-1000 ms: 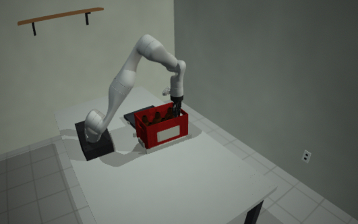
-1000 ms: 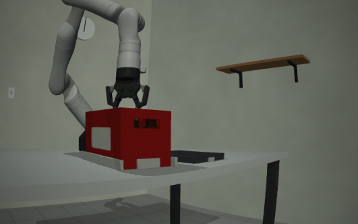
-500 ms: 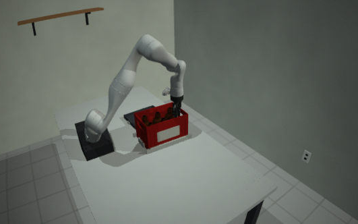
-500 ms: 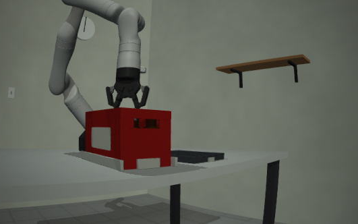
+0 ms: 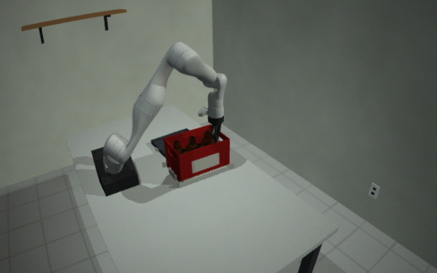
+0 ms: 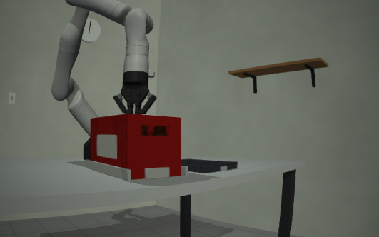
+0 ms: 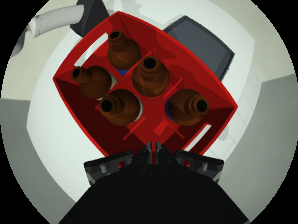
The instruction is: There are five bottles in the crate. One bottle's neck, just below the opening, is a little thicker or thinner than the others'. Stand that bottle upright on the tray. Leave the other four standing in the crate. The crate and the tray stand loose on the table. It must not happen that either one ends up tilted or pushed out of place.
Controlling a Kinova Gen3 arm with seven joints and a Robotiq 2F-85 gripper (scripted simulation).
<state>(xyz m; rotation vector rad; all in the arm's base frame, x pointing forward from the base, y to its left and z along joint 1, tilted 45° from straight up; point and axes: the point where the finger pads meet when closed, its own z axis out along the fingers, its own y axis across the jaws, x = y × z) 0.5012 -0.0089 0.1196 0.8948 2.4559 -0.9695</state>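
Now: the red crate 9 cm behind my hand, 7 cm below it and 4 cm to the left of it. Also, from my hand: dark tray: 32 cm to the left, 14 cm below, 10 cm behind.
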